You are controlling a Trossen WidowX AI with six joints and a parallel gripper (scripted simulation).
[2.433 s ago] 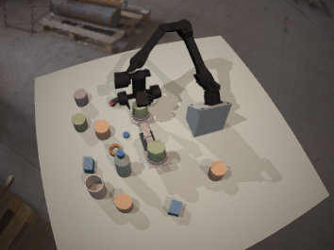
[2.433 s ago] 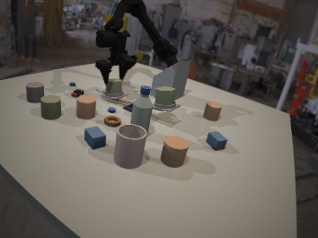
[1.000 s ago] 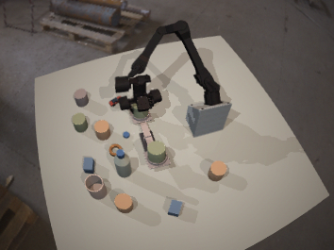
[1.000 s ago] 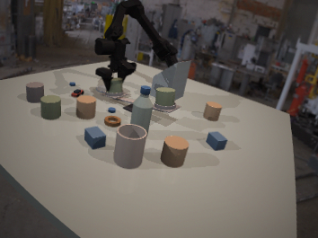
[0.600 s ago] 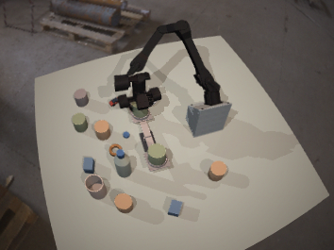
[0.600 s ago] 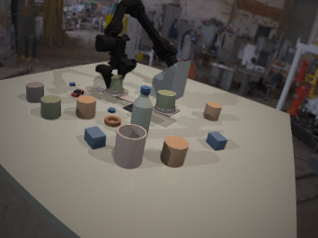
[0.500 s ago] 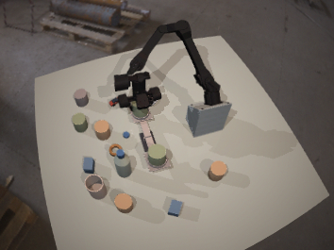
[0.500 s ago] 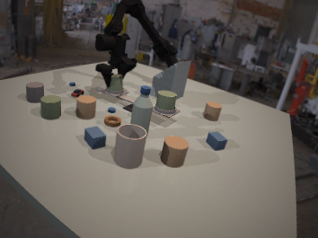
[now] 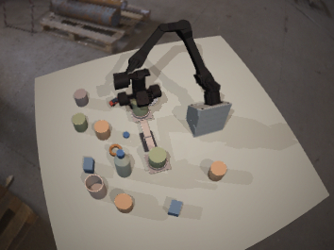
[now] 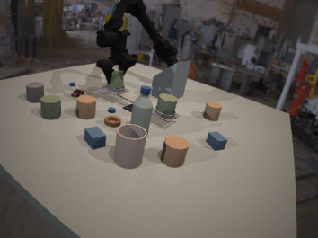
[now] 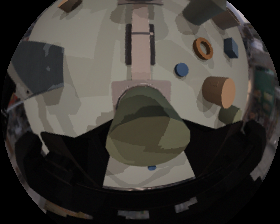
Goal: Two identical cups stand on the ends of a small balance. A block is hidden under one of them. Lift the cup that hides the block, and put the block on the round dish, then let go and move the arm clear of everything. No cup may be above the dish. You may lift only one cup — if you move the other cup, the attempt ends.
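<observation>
Now: the round dish 8 cm behind my gripper tip, 10 cm to the right of it and 8 cm below it. Round my gripper tip: toy car 8 cm ahead, 14 cm to the right, 7 cm below; balance beam 2 cm ahead, 13 cm to the left, 5 cm below; block 1 cm to the left, 1 cm below.
</observation>
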